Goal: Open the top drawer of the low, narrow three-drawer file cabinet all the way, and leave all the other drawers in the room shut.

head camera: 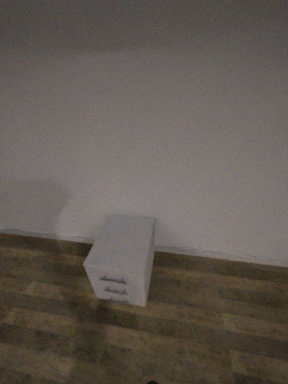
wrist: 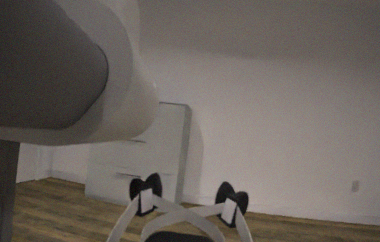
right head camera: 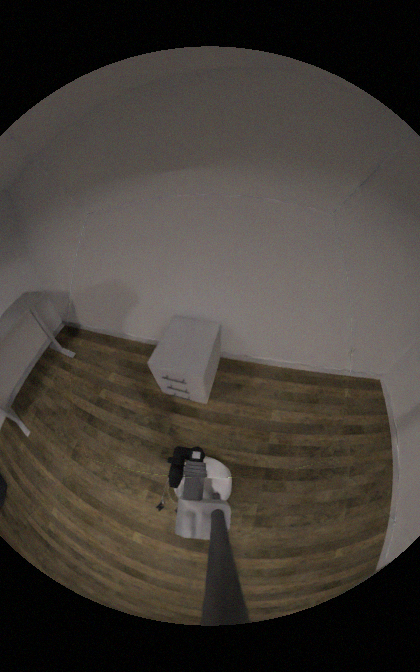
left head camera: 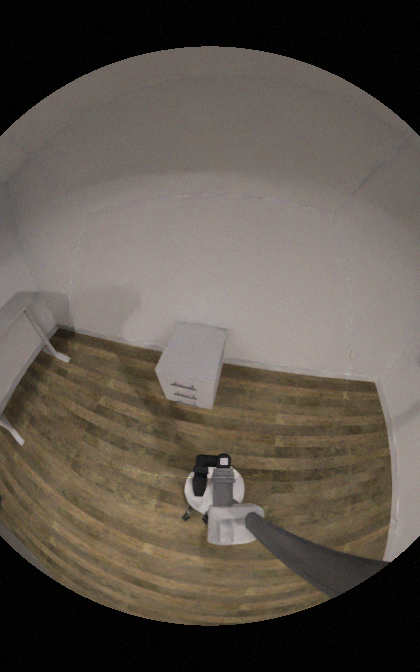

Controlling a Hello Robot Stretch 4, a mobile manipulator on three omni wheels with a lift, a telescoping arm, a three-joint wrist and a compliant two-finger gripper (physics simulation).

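Frame: origin at the robot's base, x right, y ahead, z up, level; centimetres.
Seen in the pictures: gripper, fingertip midpoint: (wrist: 189, 191).
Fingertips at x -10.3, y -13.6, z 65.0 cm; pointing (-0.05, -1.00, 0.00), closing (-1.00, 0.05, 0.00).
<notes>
A point is followed by its place in that frame.
A low, narrow light-grey cabinet (head camera: 122, 245) @[x -19.6, y 90.8, z 49.2 cm] (left head camera: 194, 347) (right head camera: 187, 344) stands against the wall, its front turned toward the robot and slightly left. Its three drawers look shut, their dark bar handles stacked; the lowest is hard to see. The top drawer's handle (head camera: 113, 280) @[x -24.3, y 69.3, z 40.4 cm] (left head camera: 183, 386) (right head camera: 174, 380) is just below the cabinet top. My gripper (left head camera: 196, 516) (wrist: 189, 191) @[x -10.3, y -13.6, z 65.0 cm] is open, its fingertips apart with nothing between them. It is beside the robot's base, well away from this cabinet and pointing away from it.
In the wrist view a wider light-grey cabinet (wrist: 162, 145) @[x 9.7, y -208.5, z 59.3 cm] with broad drawers stands by a wall, partly hidden by the arm; its drawers look shut. A white table or desk with legs (left head camera: 41, 334) (right head camera: 46, 330) stands at the left. Wall runs behind the narrow cabinet.
</notes>
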